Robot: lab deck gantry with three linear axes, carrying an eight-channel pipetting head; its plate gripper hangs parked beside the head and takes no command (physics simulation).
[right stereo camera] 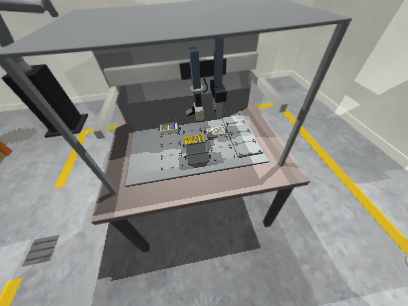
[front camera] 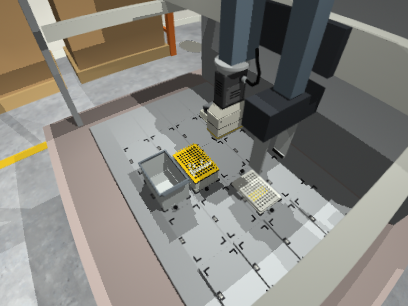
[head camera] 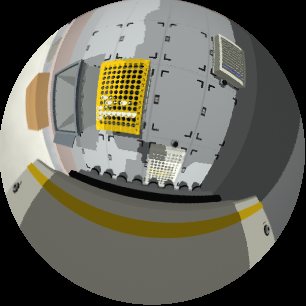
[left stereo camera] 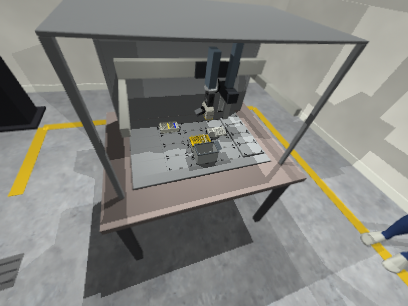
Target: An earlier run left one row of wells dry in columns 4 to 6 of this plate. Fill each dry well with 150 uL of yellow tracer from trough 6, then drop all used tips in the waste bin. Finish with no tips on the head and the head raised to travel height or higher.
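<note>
The pipetting head hangs above the deck behind the tip rack; its nozzles show no tips. The parked plate gripper is open, fingers apart, nothing between them. The white well plate has a yellow block of wells; its dry row cannot be made out. The trough block is at the back left in both stereo views, hidden by the head in the front view. The waste bin stands near the deck's front.
The yellow tip rack stands between bin and head, with whitish spots in several holes. Frame posts stand at the table's corners. Two dark vertical columns carry head and gripper.
</note>
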